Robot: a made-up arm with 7 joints.
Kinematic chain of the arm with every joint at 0, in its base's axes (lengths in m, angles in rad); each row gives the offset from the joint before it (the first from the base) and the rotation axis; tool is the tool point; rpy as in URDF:
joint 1: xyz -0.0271 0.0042 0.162 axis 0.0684 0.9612 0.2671
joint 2: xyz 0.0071 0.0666 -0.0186 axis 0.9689 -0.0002 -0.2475
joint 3: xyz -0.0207 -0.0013 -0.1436 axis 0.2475 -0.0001 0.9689
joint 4: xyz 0.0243 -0.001 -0.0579 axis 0.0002 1 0
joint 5: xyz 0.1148 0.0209 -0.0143 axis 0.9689 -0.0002 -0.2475
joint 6: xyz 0.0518 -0.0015 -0.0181 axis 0.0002 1 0
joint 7: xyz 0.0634 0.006 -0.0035 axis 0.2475 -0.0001 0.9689
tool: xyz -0.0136 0.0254 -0.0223 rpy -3.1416 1.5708 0
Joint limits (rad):
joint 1: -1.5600..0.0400
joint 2: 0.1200..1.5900
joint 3: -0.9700..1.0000
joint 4: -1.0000..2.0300
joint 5: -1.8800..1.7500
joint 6: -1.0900..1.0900
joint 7: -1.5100..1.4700
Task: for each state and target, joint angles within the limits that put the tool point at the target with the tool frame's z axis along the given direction. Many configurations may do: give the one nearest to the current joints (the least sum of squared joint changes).
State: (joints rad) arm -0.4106 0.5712 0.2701 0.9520 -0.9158 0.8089 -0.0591
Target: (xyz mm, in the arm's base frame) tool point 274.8 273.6 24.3 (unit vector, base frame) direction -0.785 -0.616 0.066
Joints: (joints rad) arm -0.4716 0.5843 0.4193 0.2647 -0.7717 0.3981 0.3699
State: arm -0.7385 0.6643 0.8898 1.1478 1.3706 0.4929 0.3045
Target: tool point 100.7 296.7 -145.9 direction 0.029 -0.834 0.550
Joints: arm -0.3861 0.1648 1.0000 0.9286 1.2715 0.8099 0.1901
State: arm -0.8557 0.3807 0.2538 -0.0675 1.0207 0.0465 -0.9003
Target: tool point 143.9 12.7 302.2 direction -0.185 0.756 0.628
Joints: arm -0.9860 0.6921 -0.1163 -0.8350 0.3192 -0.3770 -1.5100
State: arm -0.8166 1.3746 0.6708 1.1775 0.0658 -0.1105 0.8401
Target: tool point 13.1 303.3 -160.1 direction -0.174 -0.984 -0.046
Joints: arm -0.3699 0.6348 0.3963 1.9902 0.3652 -0.0999 1.1755
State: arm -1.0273 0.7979 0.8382 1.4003 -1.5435 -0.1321 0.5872
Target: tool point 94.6 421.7 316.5 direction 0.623 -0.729 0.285
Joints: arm -0.9704 1.4821 0.9070 0.9976 -1.2371 -0.7582 0.8681
